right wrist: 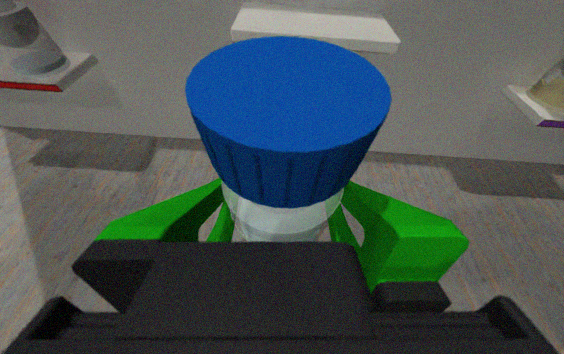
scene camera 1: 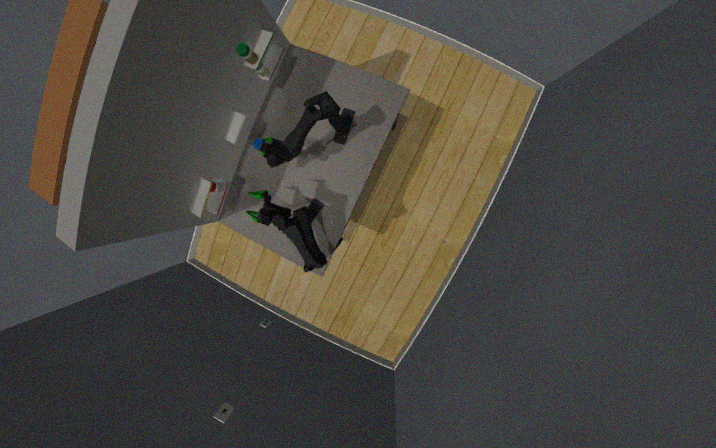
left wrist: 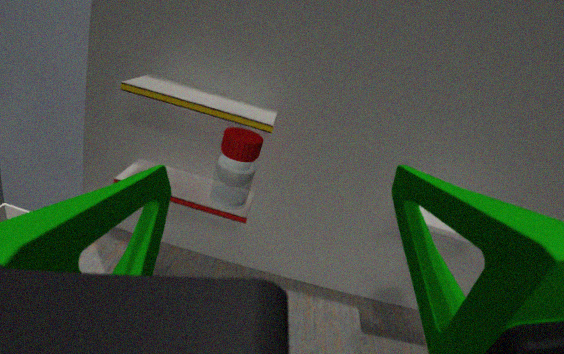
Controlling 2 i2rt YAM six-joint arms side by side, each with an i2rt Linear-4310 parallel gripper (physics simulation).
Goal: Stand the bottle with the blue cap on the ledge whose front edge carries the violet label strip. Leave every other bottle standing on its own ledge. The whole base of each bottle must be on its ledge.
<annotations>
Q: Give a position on a red-capped bottle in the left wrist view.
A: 235, 168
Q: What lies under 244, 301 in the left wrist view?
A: The left gripper.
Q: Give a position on a blue-capped bottle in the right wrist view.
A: At 286, 121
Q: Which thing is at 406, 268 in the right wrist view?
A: The right gripper.
</annotations>
